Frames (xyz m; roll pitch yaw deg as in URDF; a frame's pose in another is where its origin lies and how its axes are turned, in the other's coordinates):
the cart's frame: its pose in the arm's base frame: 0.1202 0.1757 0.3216 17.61 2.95 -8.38
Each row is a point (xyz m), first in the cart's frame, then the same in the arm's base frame.
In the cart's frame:
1: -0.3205 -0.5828 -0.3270
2: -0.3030 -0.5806 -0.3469
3: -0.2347 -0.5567 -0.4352
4: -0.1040 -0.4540 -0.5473
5: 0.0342 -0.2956 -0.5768
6: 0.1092 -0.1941 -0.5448
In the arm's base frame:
1: -0.2878 -0.2257 -0.1493
2: -0.2703 -0.2201 -0.1684
3: -0.1995 -0.1805 -0.2488
4: -0.0550 -0.0685 -0.3312
5: 0.1058 0.0694 -0.3185
6: 0.1957 0.1442 -0.2612

